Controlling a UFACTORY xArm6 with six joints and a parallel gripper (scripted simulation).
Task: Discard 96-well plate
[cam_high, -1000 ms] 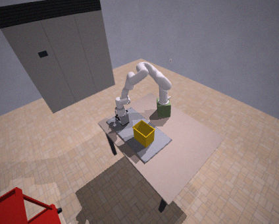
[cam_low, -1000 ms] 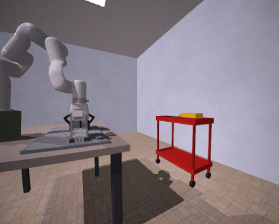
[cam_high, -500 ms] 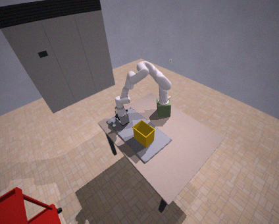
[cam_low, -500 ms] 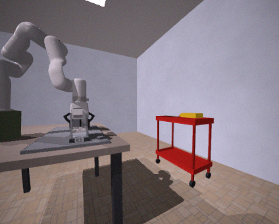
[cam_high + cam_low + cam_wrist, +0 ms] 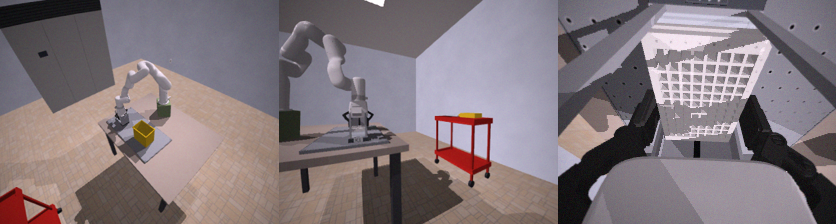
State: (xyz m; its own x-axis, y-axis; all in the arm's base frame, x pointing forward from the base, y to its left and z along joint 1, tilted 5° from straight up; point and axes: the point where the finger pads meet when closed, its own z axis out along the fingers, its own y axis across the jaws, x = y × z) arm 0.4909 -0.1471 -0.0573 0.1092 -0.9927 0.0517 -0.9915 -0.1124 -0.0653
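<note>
My gripper is now 10 mm short of the rack label, 90 mm to the left of it and 60 mm above it. From my hand the other things lie so: yellow plastics bin W1: 70 mm behind, 350 mm to the left, 20 mm above.
</note>
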